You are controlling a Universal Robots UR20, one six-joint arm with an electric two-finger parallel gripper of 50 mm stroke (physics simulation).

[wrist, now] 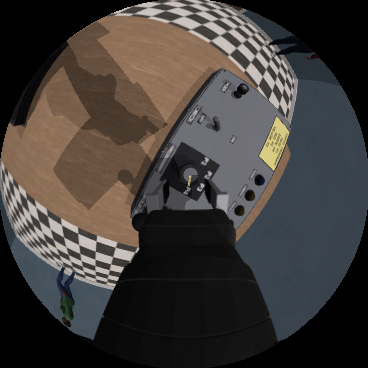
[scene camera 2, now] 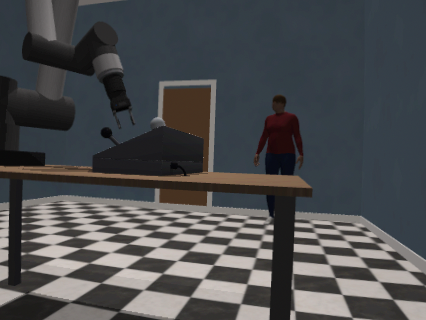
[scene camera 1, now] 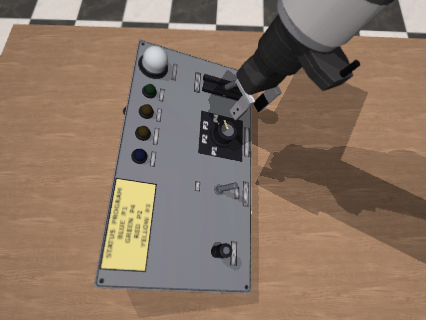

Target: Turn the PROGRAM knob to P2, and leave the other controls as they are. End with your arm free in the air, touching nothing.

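The PROGRAM knob is a round dark knob with a grey top on a black square plate. Its yellow pointer line points at the P4 label. The P2 label is on the side of the plate toward the lamps. My gripper is open and empty. It hangs in the air above the sloping panel, near the knob on its P4 side, with its fingers apart from the knob. The knob is hidden in scene camera 2.
A slide lever stands beside the gripper, partly hidden. A toggle switch, a small black knob, a white dome, several dark lamps and a yellow sign are on the panel.
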